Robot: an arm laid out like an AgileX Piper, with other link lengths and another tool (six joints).
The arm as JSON. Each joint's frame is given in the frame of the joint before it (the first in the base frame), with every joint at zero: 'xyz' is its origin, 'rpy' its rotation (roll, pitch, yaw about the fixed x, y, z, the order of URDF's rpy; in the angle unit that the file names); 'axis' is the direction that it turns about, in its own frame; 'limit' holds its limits. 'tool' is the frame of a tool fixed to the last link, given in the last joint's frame.
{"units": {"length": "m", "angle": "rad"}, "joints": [
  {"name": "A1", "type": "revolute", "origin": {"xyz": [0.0, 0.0, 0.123], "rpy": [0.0, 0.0, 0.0]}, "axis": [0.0, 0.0, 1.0], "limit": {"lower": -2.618, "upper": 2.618}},
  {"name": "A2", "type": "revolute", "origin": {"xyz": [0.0, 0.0, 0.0], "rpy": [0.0, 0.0, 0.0]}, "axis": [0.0, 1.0, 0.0], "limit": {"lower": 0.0, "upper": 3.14}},
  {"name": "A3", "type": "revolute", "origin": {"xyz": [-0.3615, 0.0, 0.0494], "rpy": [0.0, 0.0, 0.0]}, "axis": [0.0, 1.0, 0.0], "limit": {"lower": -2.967, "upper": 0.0}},
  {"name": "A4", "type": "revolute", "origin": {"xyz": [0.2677, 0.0, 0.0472], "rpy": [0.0, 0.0, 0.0]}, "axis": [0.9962, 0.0, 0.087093], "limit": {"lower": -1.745, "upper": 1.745}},
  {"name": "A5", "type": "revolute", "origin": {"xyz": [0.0, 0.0, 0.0], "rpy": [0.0, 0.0, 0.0]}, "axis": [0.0, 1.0, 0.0], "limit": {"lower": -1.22, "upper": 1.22}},
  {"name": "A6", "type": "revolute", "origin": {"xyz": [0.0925, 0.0, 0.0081], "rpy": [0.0, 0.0, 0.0]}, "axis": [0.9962, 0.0, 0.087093], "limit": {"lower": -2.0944, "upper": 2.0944}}
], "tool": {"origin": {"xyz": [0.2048, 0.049, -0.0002], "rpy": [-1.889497, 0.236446, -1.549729]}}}
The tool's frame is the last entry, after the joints.
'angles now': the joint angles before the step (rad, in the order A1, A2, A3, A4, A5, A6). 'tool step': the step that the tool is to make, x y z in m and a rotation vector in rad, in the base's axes. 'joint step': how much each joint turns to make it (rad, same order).
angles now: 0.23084 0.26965 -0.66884 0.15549 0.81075 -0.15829
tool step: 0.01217 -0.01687 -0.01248 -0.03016 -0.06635 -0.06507
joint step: -0.02970 -0.05285 0.08438 -0.05520 -0.09061 0.00025
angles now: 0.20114 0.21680 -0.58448 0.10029 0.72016 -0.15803
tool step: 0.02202 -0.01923 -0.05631 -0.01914 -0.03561 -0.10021
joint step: -0.07398 -0.07927 0.22865 -0.03276 -0.18198 -0.00005
